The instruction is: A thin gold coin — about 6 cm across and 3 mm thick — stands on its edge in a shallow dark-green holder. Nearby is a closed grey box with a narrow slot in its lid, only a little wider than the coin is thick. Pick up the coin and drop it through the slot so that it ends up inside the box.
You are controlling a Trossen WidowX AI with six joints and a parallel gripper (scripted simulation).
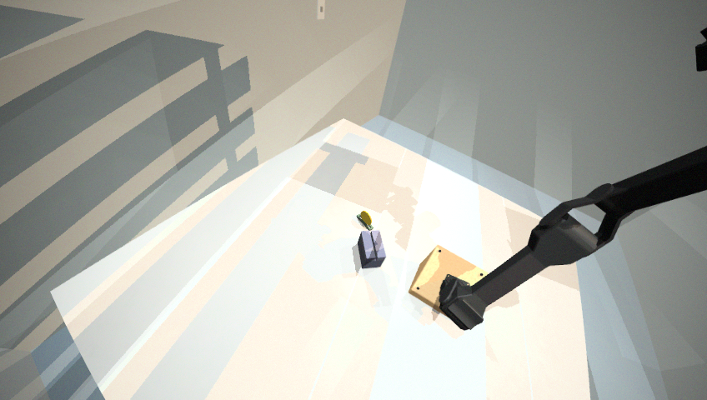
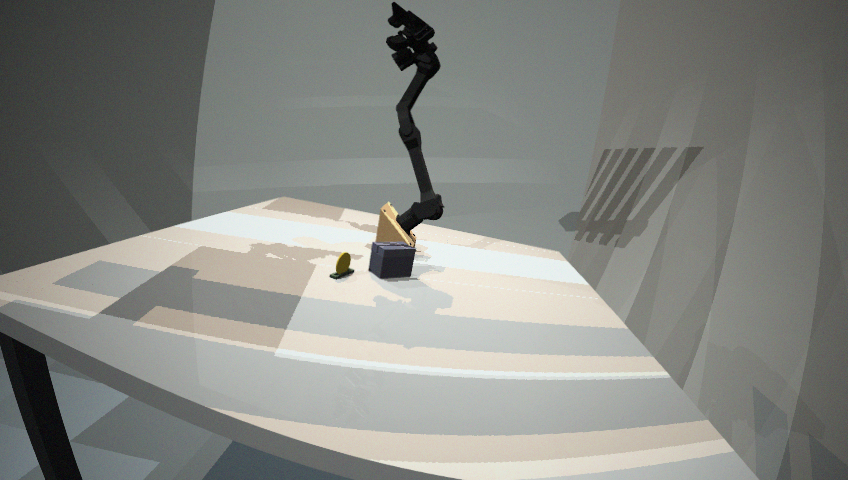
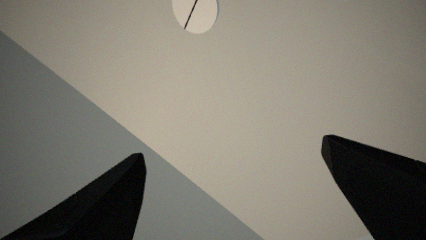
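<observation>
My gripper tip is now 290 mm short of the gold coin and 710 mm above it.
</observation>
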